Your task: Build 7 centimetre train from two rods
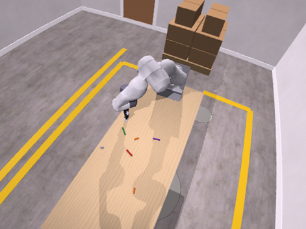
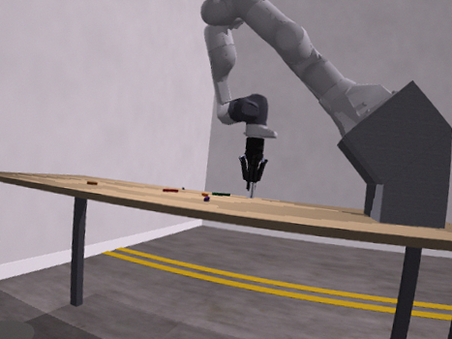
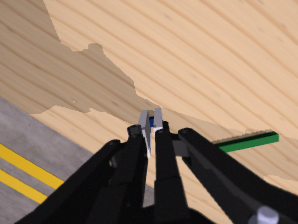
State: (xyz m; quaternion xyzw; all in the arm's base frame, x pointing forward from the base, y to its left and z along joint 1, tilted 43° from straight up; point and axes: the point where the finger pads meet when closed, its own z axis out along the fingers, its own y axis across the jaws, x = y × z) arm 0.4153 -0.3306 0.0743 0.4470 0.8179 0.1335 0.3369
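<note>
Now: the small blue rod 3 cm below my hand. The rest, counted from my hand: purple rod 30 cm to the left, 13 cm ahead, 3 cm below; then red rod 31 cm ahead, 11 cm to the left, 3 cm below; then green rod 12 cm ahead, 3 cm below, 1 cm to the left.
</note>
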